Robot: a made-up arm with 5 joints.
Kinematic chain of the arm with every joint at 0, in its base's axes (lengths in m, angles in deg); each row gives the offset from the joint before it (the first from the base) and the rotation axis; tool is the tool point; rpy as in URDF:
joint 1: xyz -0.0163 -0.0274 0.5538 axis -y
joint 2: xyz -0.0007 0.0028 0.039 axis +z
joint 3: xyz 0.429 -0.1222 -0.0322 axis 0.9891 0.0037 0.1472
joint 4: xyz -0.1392 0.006 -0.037 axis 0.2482 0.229 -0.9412
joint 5: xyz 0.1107 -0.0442 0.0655 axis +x
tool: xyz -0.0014 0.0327 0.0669 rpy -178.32 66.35 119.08
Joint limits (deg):
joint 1: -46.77..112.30
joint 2: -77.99..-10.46
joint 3: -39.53..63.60
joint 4: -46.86..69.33
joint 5: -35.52..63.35
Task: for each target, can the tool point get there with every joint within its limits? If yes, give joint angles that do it. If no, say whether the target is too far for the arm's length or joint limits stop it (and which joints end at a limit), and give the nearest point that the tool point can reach.
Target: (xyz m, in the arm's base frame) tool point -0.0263 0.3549 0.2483
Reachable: no: joint limits stop it (at a limit: joint 1, joint 2, joint 3, joint 4, joint 5) | nearest point 0.2035 -0.0742 0.2981 | short by 0.489 m
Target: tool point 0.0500 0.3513 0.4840
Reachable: no: joint limits stop it (at a limit: joint 1, joint 2, joint 4) | nearest point 0.2214 -0.0704 0.3131 | short by 0.486 m
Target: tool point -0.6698 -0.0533 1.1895
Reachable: no: too far | nearest point -0.2515 -0.1513 0.8830 | short by 0.528 m
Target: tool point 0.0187 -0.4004 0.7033
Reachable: yes | joints 41.36 -61.80 -11.85 -12.73 -11.80
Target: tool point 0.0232 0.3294 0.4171
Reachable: no: joint limits stop it (at a limit: joint 1, joint 2, joint 3, joint 4) | nearest point 0.2119 -0.0707 0.3029 | short by 0.457 m
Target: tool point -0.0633 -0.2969 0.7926
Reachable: yes | joints 90.03 -47.58 -23.26 -33.61 -24.19
